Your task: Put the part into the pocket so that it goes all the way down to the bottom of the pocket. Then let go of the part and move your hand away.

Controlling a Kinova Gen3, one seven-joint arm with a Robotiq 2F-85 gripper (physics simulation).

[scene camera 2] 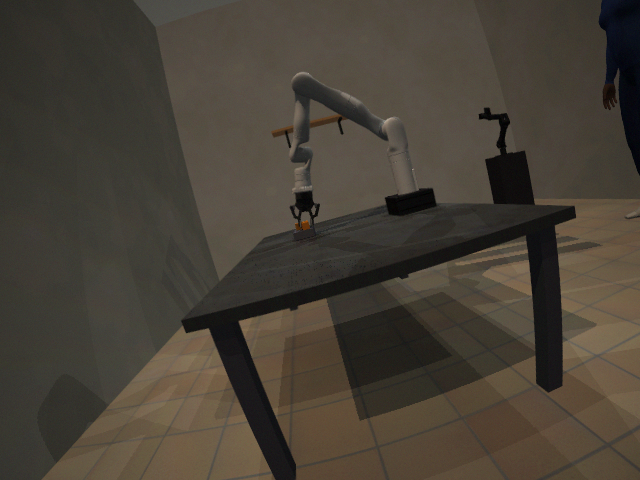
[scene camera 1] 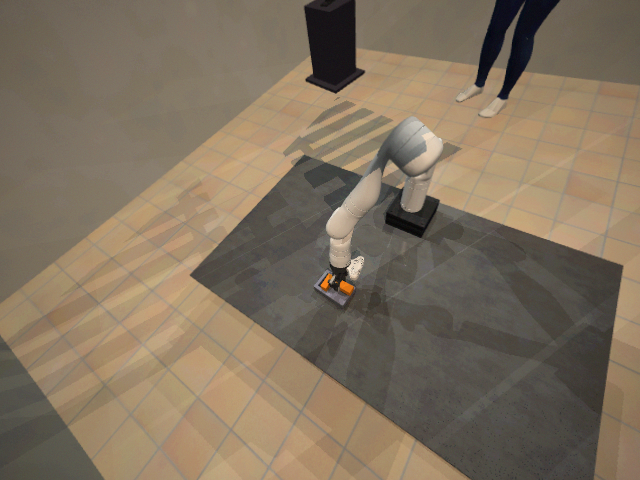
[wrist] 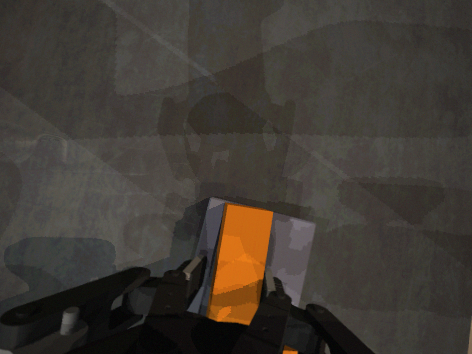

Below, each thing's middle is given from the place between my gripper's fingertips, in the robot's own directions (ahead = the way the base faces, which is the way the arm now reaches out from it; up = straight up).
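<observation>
My hand's sitting 20 mm short of the orange part (wrist: 238, 273), and it's 10 mm below it as well. There's also the grey pocket block (wrist: 290, 242), and that one's 20 mm ahead of my hand, 20 mm to the right of it and 20 mm below it.
</observation>
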